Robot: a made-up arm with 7 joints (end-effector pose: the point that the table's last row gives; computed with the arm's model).
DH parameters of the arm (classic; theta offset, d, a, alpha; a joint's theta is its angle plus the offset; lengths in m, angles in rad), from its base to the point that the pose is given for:
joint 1: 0 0.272 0 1.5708
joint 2: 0 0.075 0 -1.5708
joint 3: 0 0.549 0.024 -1.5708
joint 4: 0 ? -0.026 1.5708
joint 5: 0 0.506 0 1.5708
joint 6: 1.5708 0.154 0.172 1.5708
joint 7: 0 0.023 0 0
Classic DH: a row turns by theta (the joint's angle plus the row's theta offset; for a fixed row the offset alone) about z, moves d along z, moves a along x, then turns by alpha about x.
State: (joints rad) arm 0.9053 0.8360 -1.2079 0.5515 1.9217 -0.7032 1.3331
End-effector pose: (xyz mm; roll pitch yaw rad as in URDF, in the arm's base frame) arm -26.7 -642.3 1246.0 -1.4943 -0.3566 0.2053
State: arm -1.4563 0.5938 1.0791 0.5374 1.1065 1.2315 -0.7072
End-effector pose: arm 137.3 351.6 1289.2 0.7156 -0.6004 2.7820
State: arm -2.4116 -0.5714 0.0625 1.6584 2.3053 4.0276 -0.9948
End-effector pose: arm -305.9 -554.0 490.8 1.2572 -1.1627 3.1404
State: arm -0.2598 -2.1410 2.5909 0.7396 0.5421 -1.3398 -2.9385
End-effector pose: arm 936.7 -64.4 228.3 0.6785 1.3836 -2.3330
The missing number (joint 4, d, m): 0.068
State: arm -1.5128 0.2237 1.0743 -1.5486 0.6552 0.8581 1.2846
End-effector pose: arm -688.6 258.1 757.8 1.1125 -0.5992 -2.2889
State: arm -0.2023 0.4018 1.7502 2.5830 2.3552 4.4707 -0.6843
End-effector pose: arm -346.1 227.5 315.2 -0.3682 -0.5681 1.9492
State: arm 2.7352 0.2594 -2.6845 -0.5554 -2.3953 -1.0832 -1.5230
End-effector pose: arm -234.3 17.4 1260.3 2.9757 -0.1385 -0.8739
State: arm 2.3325 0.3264 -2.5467 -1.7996 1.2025 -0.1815 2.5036
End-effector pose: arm -439.4 108.1 960.9 -0.9881 -0.4086 -0.7244
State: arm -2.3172 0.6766 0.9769 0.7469 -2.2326 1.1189 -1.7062
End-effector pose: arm 739.9 206.4 1068.4 -0.1514 -0.1255 -2.3147
